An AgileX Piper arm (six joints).
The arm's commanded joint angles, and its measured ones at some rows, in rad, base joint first. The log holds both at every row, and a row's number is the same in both.
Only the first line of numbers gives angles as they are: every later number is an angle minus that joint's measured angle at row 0.
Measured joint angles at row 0:
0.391 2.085 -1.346 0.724 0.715 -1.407
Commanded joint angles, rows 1 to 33:
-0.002 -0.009 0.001 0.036 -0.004 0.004
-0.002 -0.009 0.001 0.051 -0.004 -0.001
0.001 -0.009 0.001 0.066 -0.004 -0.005
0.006 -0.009 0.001 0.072 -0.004 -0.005
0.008 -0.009 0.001 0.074 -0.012 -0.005
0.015 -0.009 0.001 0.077 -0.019 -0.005
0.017 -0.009 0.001 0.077 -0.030 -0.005
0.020 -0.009 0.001 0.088 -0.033 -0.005
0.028 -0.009 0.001 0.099 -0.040 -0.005
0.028 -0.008 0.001 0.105 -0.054 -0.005
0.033 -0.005 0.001 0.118 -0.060 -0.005
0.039 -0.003 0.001 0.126 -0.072 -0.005
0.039 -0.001 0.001 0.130 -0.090 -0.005
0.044 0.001 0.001 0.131 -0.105 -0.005
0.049 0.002 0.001 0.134 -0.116 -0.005
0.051 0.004 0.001 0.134 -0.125 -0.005
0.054 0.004 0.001 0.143 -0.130 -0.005
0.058 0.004 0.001 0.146 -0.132 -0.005
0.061 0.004 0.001 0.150 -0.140 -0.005
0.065 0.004 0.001 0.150 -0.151 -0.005
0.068 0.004 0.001 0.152 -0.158 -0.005
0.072 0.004 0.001 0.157 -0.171 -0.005
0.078 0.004 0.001 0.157 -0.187 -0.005
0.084 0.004 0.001 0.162 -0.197 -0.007
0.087 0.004 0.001 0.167 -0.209 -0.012
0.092 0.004 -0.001 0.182 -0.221 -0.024
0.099 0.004 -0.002 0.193 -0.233 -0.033
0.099 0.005 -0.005 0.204 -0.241 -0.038
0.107 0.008 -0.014 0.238 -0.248 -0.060
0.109 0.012 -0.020 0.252 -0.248 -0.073
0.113 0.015 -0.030 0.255 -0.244 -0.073
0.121 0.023 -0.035 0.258 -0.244 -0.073
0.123 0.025 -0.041 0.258 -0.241 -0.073
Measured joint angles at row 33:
0.107 0.013 -0.014 0.222 -0.234 -0.053
